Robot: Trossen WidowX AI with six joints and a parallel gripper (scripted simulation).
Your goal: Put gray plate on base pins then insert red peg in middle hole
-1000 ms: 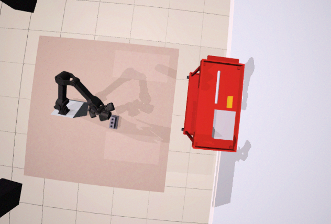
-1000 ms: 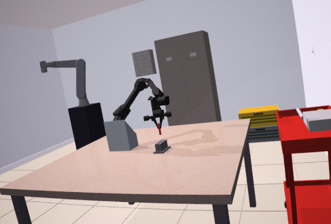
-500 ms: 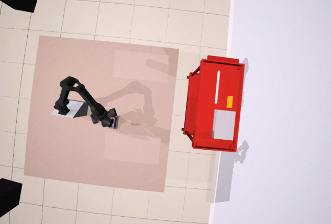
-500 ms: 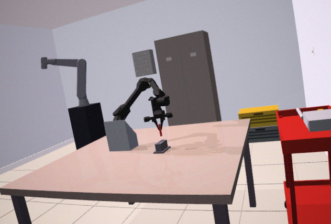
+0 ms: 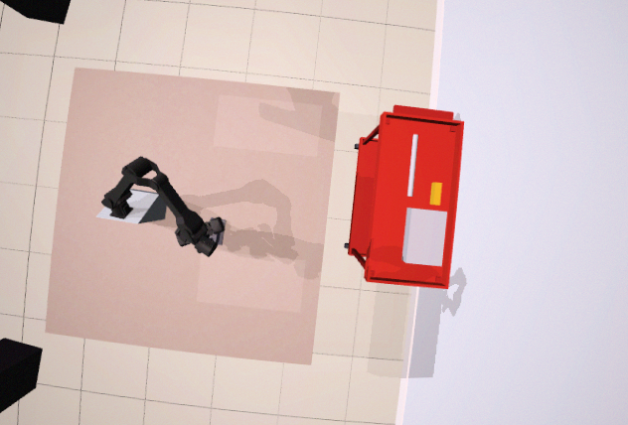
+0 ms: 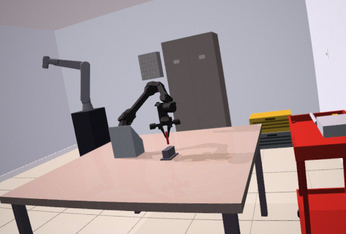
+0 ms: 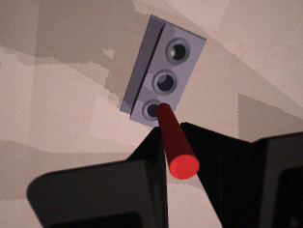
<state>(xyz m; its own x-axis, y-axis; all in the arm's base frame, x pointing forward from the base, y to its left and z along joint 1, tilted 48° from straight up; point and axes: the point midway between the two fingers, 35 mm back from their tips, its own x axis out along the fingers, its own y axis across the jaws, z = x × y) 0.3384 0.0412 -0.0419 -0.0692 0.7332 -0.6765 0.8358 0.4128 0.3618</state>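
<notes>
Now: the gray plate 7 cm below my gripper tip, 2 cm to the right of it and 1 cm ahead of it. Round my gripper tip: red peg: right at my gripper tip; dark base: 11 cm below, 2 cm to the right, 1 cm ahead.
</notes>
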